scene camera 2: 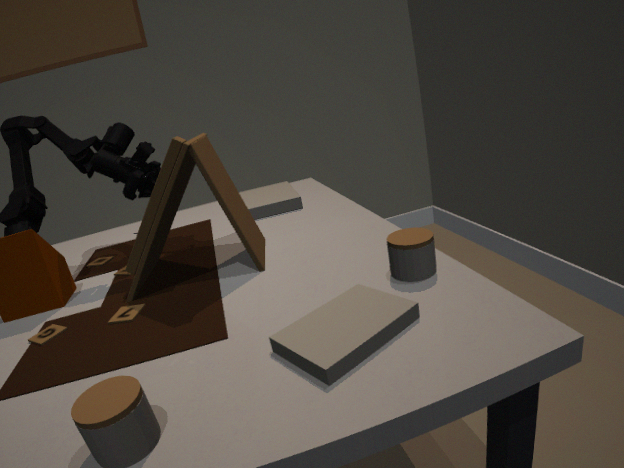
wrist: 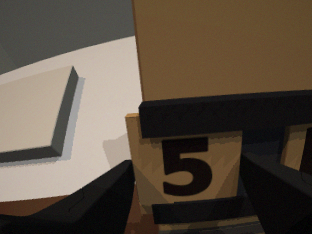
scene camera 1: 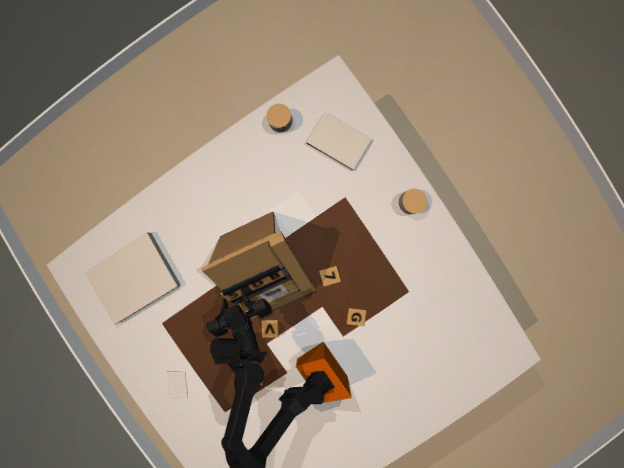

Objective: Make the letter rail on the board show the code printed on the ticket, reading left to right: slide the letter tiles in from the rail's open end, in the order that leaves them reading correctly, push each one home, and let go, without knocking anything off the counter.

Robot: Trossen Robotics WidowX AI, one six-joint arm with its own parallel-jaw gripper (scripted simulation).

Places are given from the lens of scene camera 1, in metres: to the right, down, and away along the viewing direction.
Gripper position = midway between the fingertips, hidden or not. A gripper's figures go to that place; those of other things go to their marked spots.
gripper [scene camera 1: 232, 294]: -0.24, 0.18, 1.22
flat slab [scene camera 1: 332, 137]: 0.07, -0.32, 1.35
a-frame board [scene camera 1: 243, 256]: -0.18, 0.06, 1.11
brown mat [scene camera 1: 337, 237]: 0.09, 0.01, 1.38
The marked spots on the a-frame board and the flat slab are 0.52 m apart.
